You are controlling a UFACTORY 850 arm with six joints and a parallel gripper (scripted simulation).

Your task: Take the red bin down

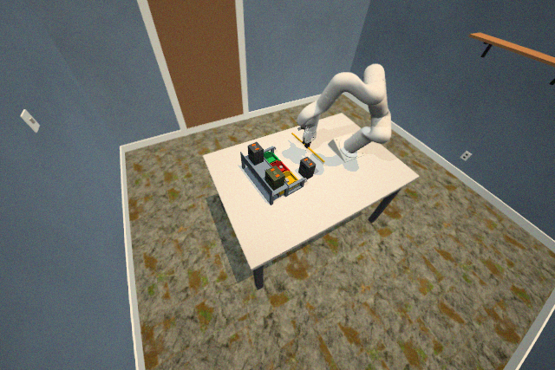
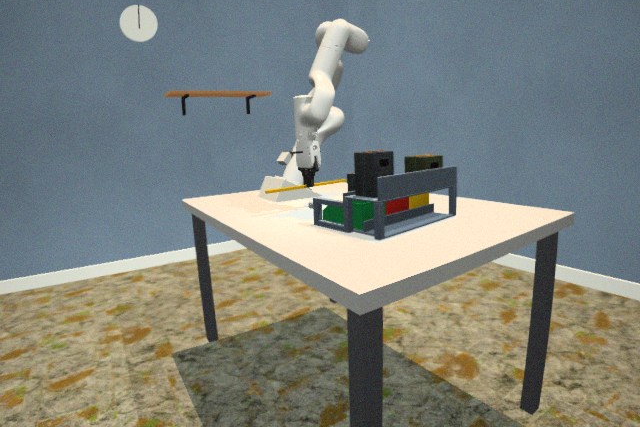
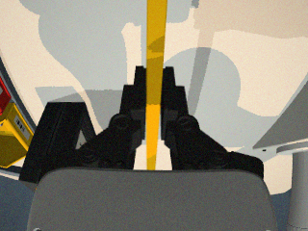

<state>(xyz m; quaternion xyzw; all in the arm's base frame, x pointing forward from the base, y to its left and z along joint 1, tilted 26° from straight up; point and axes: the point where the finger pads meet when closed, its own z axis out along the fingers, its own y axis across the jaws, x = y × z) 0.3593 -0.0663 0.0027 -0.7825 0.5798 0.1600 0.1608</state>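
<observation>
The black box is 80 mm ahead of my hand, 180 mm to the left of it and 40 mm below it. Round my hand: green bin: 320 mm ahead, 20 mm to the left, 60 mm below; then thin yellow rod: 20 mm below; then red bin: 290 mm ahead, 120 mm to the left, 60 mm below.
</observation>
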